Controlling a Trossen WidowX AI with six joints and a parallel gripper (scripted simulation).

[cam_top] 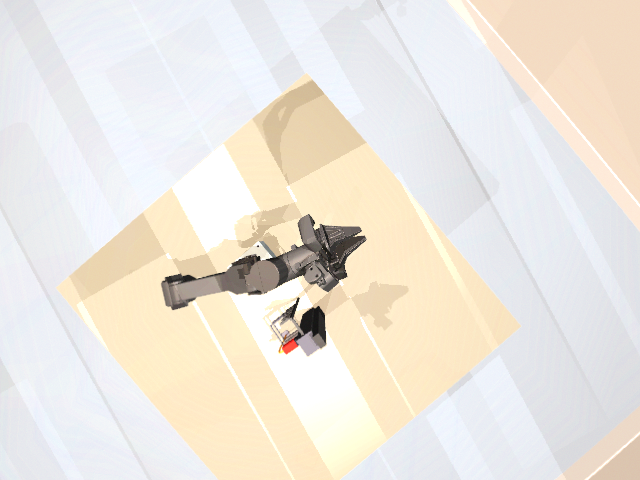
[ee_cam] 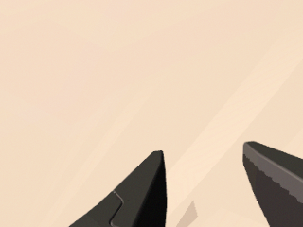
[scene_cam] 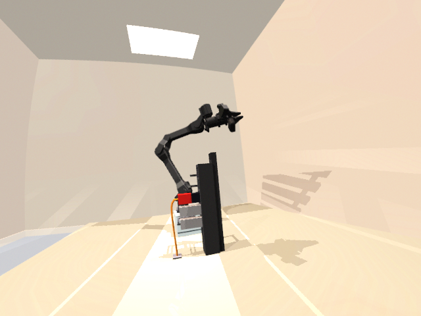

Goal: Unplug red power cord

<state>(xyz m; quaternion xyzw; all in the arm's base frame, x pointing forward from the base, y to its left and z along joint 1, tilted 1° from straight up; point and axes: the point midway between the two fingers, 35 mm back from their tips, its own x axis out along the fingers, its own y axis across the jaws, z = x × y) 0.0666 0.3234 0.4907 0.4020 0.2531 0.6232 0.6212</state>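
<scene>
Right now my gripper tip is 21 cm short of the red plug, 32 cm to the left of it and 39 cm above it.
</scene>
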